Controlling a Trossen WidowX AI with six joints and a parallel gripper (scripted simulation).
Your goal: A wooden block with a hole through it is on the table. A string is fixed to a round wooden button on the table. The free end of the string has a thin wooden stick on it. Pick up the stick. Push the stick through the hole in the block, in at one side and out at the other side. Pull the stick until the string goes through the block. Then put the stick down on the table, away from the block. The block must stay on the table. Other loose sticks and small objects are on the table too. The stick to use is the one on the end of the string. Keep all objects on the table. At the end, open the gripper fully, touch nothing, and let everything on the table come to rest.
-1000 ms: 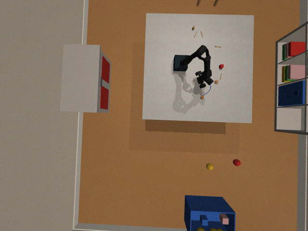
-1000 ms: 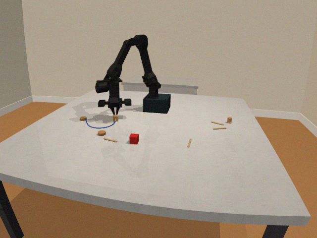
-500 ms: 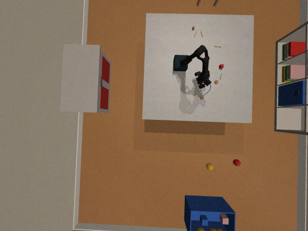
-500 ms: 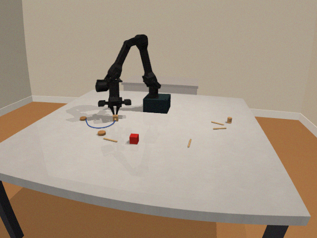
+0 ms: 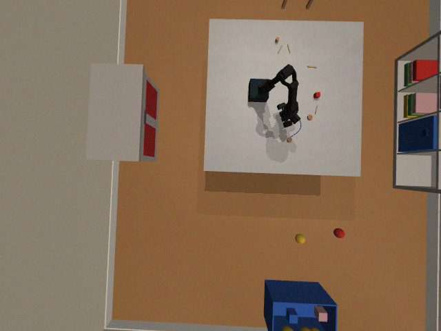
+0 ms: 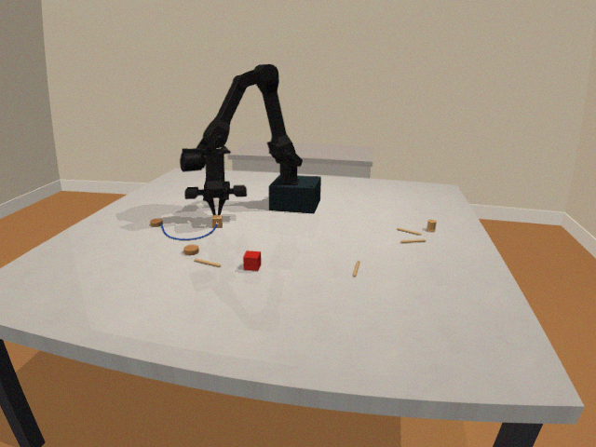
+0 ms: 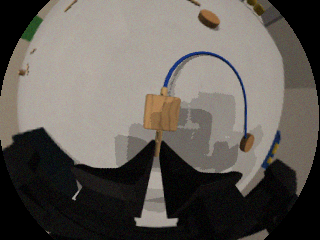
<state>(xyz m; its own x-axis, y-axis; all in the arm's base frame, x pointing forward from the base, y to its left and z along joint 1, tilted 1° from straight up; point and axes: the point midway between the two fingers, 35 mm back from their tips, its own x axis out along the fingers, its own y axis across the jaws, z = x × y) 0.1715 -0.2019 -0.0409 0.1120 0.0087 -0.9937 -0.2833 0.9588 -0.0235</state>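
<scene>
Right now my gripper tip is 4 cm short of the wooden block, 1 cm to the right of it and 1 cm below it. Also, from my gripper tip: small wooden cylinder 2 cm behind, 66 cm to the left, 1 cm above; red cube 29 cm ahead, 17 cm to the left, 1 cm above.
</scene>
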